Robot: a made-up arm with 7 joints.
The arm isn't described. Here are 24 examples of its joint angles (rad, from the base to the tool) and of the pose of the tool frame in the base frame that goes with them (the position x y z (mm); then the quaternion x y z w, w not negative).
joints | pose
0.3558 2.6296 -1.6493 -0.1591 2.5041 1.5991 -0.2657 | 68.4 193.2 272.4 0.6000 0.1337 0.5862 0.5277
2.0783 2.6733 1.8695 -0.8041 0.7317 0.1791 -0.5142 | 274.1 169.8 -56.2 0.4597 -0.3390 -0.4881 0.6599
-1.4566 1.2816 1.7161 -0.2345 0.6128 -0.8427 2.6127 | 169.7 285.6 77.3 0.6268 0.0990 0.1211 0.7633
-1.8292 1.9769 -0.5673 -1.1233 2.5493 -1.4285 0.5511 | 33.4 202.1 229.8 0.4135 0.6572 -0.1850 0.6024
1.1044 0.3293 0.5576 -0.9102 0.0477 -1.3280 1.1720 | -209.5 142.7 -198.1 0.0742 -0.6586 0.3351 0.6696
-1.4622 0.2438 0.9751 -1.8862 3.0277 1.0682 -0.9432 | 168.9 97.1 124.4 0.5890 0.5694 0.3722 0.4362
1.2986 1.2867 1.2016 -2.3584 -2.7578 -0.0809 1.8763 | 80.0 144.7 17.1 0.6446 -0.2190 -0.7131 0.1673
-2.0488 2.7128 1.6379 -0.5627 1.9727 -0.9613 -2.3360 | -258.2 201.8 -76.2 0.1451 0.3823 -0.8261 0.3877
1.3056 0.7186 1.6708 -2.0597 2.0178 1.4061 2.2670 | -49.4 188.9 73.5 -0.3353 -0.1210 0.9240 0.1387
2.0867 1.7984 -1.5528 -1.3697 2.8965 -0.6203 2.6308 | -177.1 159.3 161.0 -0.6389 0.5598 -0.5239 0.0629
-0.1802 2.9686 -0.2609 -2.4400 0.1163 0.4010 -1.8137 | 126.5 38.5 79.0 -0.3887 -0.4216 0.6369 0.5152
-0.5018 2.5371 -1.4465 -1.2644 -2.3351 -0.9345 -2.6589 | 16.4 273.4 114.1 0.7264 0.1036 0.2368 0.6368
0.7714 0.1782 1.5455 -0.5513 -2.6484 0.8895 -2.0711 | -232.1 112.5 -216.5 0.5100 -0.6253 0.5833 0.0930
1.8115 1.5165 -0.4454 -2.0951 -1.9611 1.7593 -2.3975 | -144.9 111.1 -90.6 -0.2112 -0.5827 0.4581 0.6371
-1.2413 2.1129 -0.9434 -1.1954 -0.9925 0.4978 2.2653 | 108.5 236.0 154.8 0.4909 -0.8136 0.0397 0.3091
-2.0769 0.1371 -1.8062 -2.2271 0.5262 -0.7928 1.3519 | 67.9 -160.2 -63.9 -0.5883 0.2300 -0.7247 0.2753
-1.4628 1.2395 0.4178 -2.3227 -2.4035 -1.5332 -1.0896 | 16.5 46.8 164.2 -0.6210 -0.6801 0.2224 0.3200
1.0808 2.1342 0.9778 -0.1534 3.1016 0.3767 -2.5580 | 88.3 297.3 141.4 0.7162 -0.3515 -0.1738 0.5774
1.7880 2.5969 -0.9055 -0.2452 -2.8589 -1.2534 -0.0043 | 177.9 288.8 36.4 0.5502 -0.6861 -0.3317 0.3413
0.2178 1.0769 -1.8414 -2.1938 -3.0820 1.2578 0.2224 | -81.0 5.6 -171.9 -0.4808 0.7700 0.4167 0.0485
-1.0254 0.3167 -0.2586 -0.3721 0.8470 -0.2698 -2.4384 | 316.0 17.4 -124.9 0.6410 -0.3345 -0.6059 0.3318
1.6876 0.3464 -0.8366 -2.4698 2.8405 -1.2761 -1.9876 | -70.4 -66.8 -113.7 0.0202 0.2416 0.4553 0.8567
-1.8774 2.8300 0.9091 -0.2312 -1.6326 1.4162 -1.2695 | -279.6 195.3 2.8 0.0363 0.1553 0.6223 0.7663
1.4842 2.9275 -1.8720 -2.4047 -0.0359 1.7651 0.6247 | -19.3 129.4 90.9 -0.3130 -0.8007 0.5103 0.0220
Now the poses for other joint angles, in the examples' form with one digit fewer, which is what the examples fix.
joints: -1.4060 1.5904 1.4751 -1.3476 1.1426 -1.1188 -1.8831
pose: -86 248 123 -0.352 0.243 -0.835 0.346
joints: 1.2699 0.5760 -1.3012 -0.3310 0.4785 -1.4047 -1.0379
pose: -320 63 -99 -0.151 -0.208 -0.554 0.791
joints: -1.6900 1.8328 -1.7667 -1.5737 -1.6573 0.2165 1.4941
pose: 198 172 50 0.610 -0.417 -0.607 0.292
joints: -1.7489 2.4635 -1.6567 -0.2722 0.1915 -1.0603 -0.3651
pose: -134 303 80 0.828 -0.178 -0.318 0.426
